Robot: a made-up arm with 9 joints. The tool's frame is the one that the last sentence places.
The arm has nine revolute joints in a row. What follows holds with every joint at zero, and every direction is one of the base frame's.
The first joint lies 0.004 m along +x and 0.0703 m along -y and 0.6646 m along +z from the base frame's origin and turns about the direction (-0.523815, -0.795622, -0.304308).
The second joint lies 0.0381 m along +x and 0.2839 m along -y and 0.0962 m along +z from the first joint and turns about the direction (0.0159, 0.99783, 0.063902).
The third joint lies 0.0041 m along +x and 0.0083 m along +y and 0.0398 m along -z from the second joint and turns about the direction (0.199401, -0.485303, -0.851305).
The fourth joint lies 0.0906 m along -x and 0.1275 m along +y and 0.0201 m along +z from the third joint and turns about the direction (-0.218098, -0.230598, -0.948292).
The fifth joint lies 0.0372 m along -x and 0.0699 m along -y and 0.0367 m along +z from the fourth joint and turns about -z.
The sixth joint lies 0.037 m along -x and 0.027 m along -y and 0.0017 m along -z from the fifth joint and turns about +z.
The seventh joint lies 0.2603 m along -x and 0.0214 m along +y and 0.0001 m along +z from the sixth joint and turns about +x.
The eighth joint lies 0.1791 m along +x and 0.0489 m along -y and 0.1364 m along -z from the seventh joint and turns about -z.
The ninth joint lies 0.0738 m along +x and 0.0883 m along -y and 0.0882 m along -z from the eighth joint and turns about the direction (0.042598, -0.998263, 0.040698).
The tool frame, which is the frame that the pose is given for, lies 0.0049 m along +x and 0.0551 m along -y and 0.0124 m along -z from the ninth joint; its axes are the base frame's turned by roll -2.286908, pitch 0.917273 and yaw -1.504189 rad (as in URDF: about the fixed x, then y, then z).
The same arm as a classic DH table. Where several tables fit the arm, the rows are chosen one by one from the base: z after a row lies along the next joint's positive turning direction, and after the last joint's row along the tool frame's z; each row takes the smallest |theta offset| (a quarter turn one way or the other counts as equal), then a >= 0, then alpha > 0; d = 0 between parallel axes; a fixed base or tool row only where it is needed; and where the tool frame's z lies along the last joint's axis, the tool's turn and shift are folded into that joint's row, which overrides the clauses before.
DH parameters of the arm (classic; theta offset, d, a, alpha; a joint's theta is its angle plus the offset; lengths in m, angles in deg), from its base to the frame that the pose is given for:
base (fixed): -33.36 0.6827 0.042 107.72
joint 1: -69.95 -0.0963 -0.0834 145.25
joint 2: -77.92 -0.3733 -0.006 -122.38
joint 3: -64.62 -0.2611 0.0431 28.87
joint 4: -82.17 0.482 -0.021 -18.51
joint 5: -79.52 0 0.0458 180
joint 6: 53.88 0.2632 -0.0214 -90
joint 7: 0 -0.0812 0.0489 -90
joint 8: 87.56 0.2283 -0.07 92.33
joint 9: 63.06 0.1521 0.0119 -123.7
tool (fixed): -43.72 0.0107 0 0

